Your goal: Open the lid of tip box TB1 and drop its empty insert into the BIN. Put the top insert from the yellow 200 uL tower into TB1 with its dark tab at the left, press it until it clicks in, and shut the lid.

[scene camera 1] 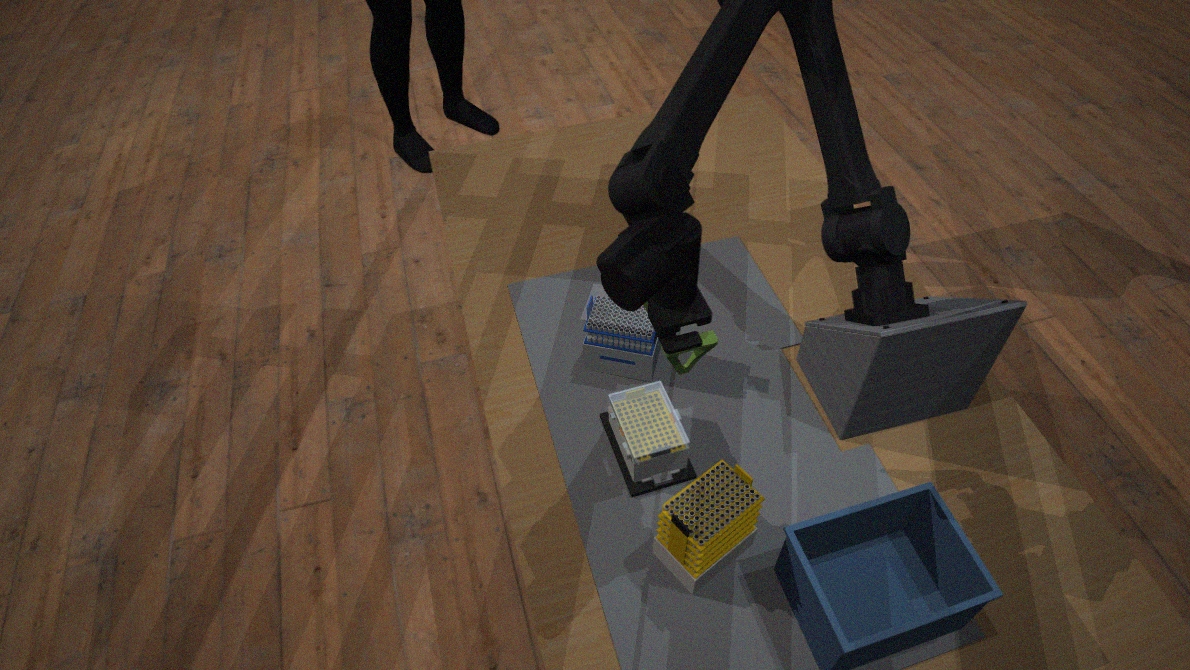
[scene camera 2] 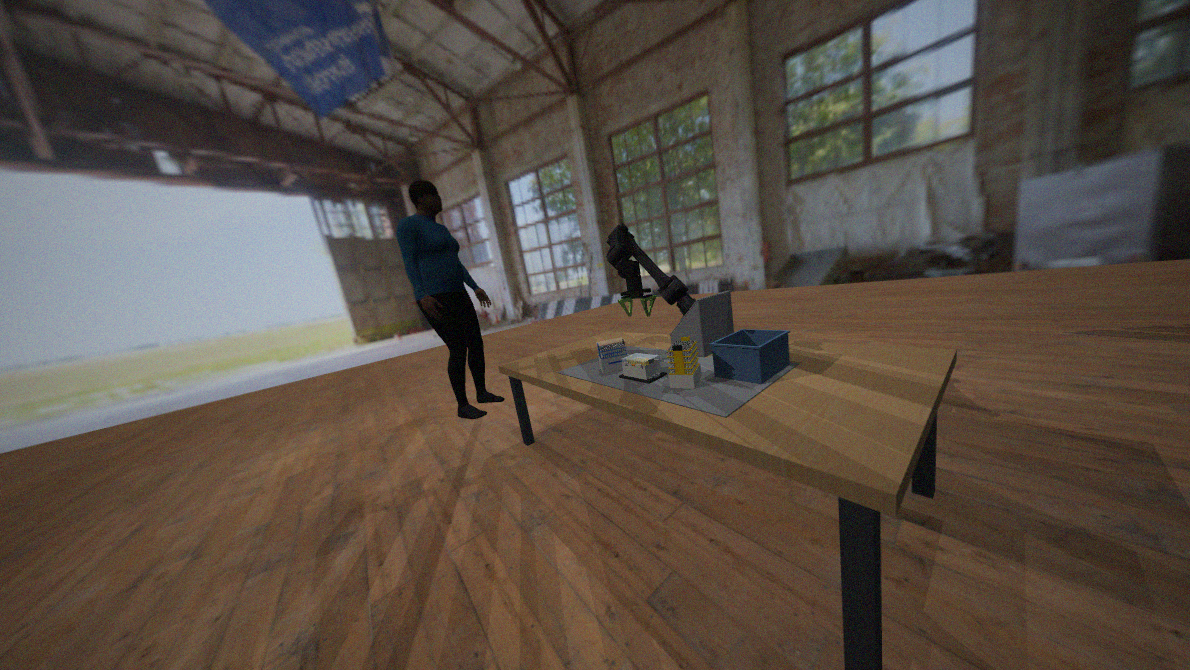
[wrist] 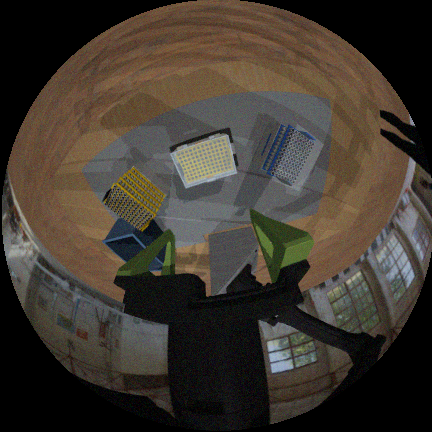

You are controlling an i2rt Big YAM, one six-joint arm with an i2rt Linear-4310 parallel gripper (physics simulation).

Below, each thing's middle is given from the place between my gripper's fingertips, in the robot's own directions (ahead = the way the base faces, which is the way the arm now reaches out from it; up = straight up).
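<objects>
There's a blue bin (scene camera 1: 880, 577), and my hand is 22 cm past it, 17 cm above it and 30 cm to the right of it.
</objects>
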